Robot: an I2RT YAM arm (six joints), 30 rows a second.
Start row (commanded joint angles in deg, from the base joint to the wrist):
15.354, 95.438, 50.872, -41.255, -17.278, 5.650
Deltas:
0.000, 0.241, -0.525, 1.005, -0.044, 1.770
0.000, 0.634, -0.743, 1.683, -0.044, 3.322
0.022, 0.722, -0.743, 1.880, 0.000, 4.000
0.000, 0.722, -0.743, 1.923, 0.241, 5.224
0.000, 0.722, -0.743, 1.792, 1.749, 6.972
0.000, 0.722, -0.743, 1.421, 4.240, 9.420
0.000, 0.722, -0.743, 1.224, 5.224, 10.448
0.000, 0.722, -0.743, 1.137, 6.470, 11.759
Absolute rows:
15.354, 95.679, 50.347, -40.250, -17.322, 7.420
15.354, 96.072, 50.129, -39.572, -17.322, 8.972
15.376, 96.160, 50.129, -39.375, -17.278, 9.650
15.354, 96.160, 50.129, -39.332, -17.037, 10.874
15.354, 96.160, 50.129, -39.463, -15.529, 12.622
15.354, 96.160, 50.129, -39.834, -13.038, 15.070
15.354, 96.160, 50.129, -40.031, -12.054, 16.098
15.354, 96.160, 50.129, -40.118, -10.808, 17.409

